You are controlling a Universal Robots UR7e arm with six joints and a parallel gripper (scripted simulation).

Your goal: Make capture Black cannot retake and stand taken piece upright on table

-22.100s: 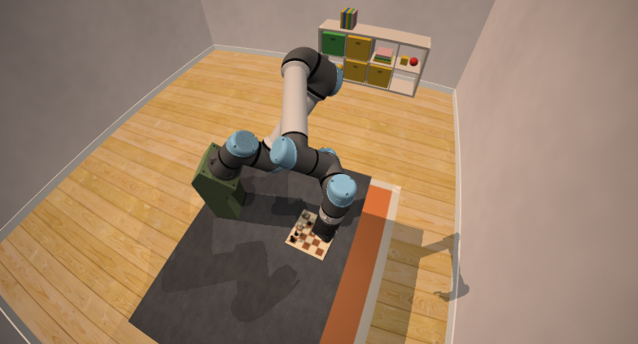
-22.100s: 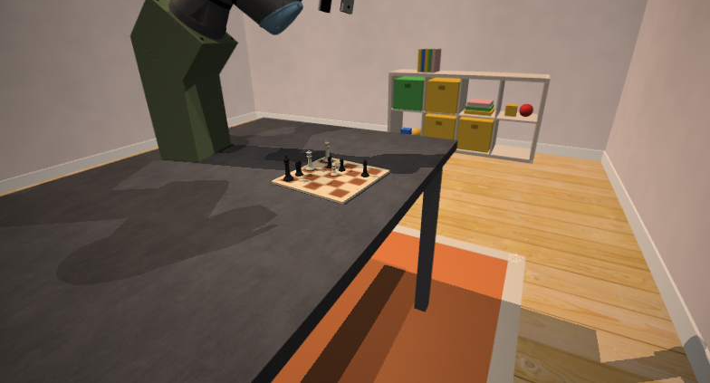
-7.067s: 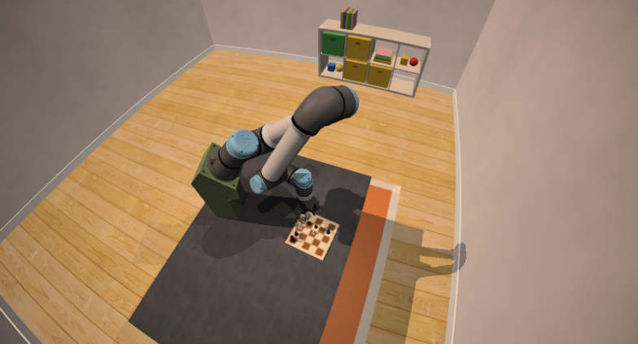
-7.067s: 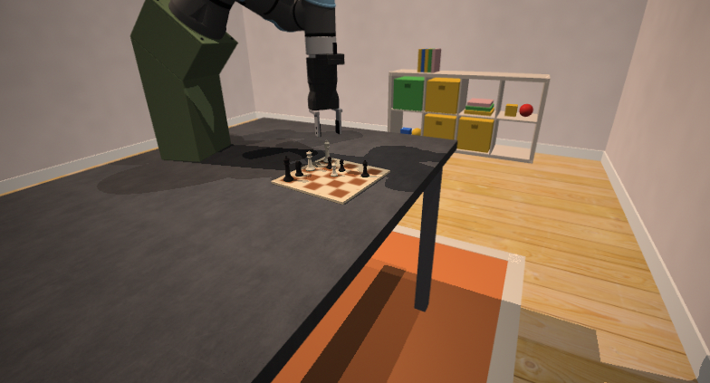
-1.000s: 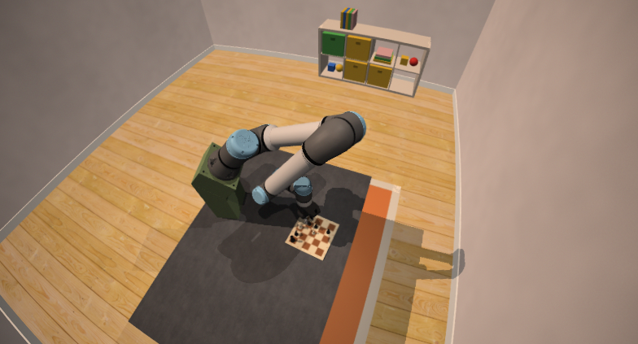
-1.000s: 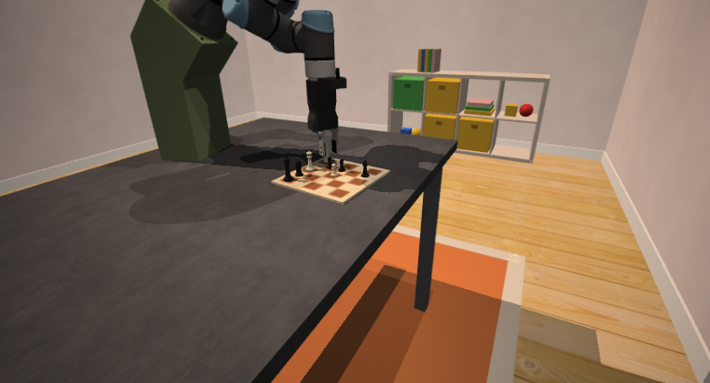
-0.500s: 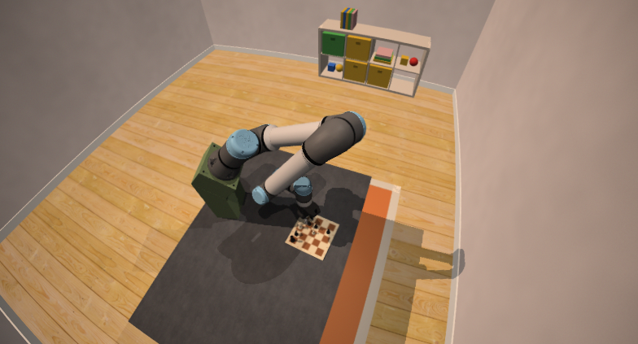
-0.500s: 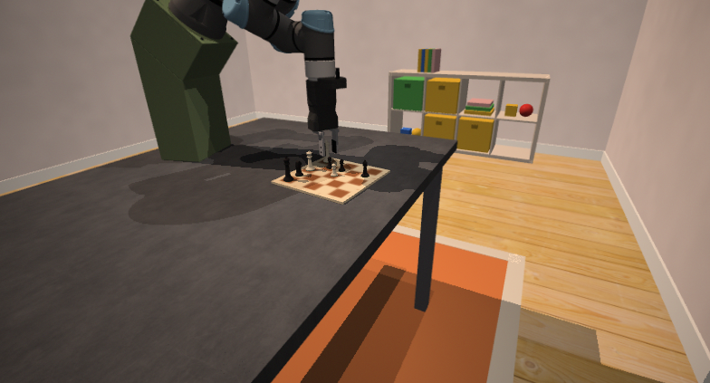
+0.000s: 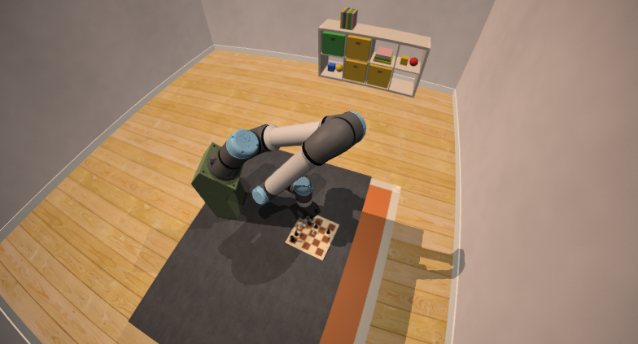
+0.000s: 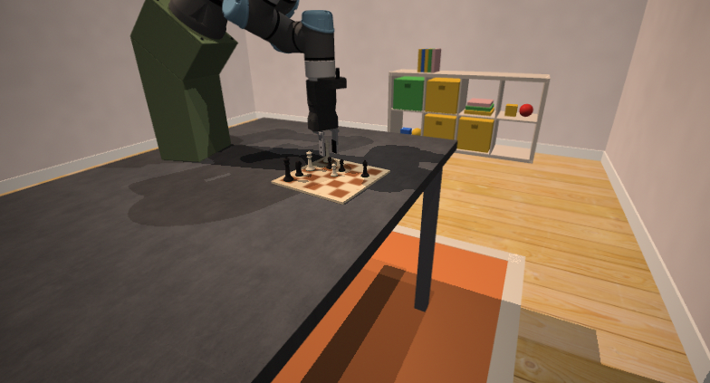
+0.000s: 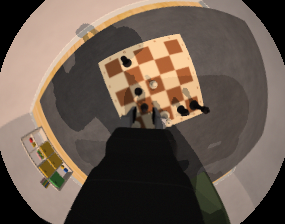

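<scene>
Now: hand 40 mm short of the small white pawn, 40 mm to the left of it and 40 mm above it. Round my hand: small chessboard 40 mm ahead, 40 mm to the right, 60 mm below.
</scene>
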